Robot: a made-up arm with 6 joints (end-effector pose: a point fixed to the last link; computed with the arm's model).
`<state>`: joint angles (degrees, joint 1 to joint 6).
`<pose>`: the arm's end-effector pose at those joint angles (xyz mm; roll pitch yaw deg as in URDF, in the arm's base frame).
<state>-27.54 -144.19 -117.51 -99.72 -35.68 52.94</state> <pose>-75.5 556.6 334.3 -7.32 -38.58 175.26</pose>
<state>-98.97 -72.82 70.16 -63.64 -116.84 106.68</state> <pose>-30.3 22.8 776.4 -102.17 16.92 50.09</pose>
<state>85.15 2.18 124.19 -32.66 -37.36 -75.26</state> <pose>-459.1 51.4 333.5 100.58 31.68 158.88</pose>
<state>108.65 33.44 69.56 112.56 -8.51 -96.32</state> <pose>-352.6 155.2 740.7 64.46 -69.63 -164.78</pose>
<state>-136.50 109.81 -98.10 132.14 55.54 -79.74</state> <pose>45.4 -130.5 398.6 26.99 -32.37 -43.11</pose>
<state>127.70 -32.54 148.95 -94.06 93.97 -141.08</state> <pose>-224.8 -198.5 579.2 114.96 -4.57 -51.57</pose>
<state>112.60 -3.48 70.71 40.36 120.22 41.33</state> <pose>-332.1 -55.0 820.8 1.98 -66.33 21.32</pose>
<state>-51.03 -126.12 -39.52 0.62 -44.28 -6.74</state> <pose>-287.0 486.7 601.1 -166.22 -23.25 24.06</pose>
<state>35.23 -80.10 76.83 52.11 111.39 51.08</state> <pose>364.2 282.8 755.6 46.84 10.74 89.98</pose>
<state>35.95 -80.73 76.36 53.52 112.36 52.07</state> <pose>371.8 280.5 743.3 48.97 10.90 89.23</pose>
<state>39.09 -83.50 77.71 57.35 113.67 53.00</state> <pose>396.5 281.3 702.2 54.21 14.37 88.29</pose>
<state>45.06 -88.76 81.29 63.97 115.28 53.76</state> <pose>436.3 274.3 624.3 63.68 21.43 87.93</pose>
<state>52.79 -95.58 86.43 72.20 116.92 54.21</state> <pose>472.7 246.1 521.9 77.23 29.88 89.82</pose>
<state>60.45 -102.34 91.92 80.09 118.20 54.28</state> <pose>488.2 202.0 423.6 92.90 36.47 94.94</pose>
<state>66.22 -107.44 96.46 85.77 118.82 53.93</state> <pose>485.5 163.5 354.9 106.19 39.61 101.32</pose>
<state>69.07 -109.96 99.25 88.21 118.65 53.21</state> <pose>480.6 146.1 323.7 112.89 40.42 105.88</pose>
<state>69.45 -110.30 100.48 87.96 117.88 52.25</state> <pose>481.4 148.5 320.8 113.39 40.61 107.99</pose>
